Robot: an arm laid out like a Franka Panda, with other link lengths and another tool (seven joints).
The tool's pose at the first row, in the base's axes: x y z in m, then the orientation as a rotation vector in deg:
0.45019, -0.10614, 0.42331, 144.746, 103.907, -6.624
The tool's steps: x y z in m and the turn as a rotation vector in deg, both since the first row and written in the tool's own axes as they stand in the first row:
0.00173, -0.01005, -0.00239, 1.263, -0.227, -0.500
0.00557, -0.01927, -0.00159, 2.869, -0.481, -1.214
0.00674, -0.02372, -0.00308, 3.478, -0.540, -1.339
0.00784, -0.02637, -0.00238, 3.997, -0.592, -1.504
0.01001, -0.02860, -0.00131, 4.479, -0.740, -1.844
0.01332, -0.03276, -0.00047, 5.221, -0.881, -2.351
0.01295, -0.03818, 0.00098, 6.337, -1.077, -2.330
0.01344, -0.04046, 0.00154, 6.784, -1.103, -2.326
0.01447, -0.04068, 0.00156, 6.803, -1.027, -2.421
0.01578, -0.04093, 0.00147, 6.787, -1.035, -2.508
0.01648, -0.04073, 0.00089, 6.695, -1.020, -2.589
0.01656, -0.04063, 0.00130, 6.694, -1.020, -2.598
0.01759, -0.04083, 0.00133, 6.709, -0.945, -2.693
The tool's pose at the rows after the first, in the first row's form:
0.44133, -0.10112, 0.42575, 145.023, 104.978, -8.108
0.43378, -0.09459, 0.42483, -144.661, -105.980, 9.929
0.43000, -0.09196, 0.42631, -144.163, -105.813, 10.535
0.42781, -0.09012, 0.42558, -143.683, -105.742, 11.052
0.42635, -0.08743, 0.42439, -143.097, -105.935, 11.663
0.42342, -0.08302, 0.42338, -142.174, -106.177, 12.486
0.41811, -0.08173, 0.42206, -141.524, -105.574, 13.678
0.41608, -0.08058, 0.42151, -141.238, -105.321, 14.084
0.41620, -0.07953, 0.42142, -141.107, -105.402, 14.003
0.41638, -0.07821, 0.42141, -141.037, -105.519, 14.002
0.41682, -0.07757, 0.42193, -141.016, -105.666, 13.907
0.41692, -0.07756, 0.42151, -141.008, -105.677, 13.907
0.41706, -0.07652, 0.42141, -140.879, -105.761, 13.824

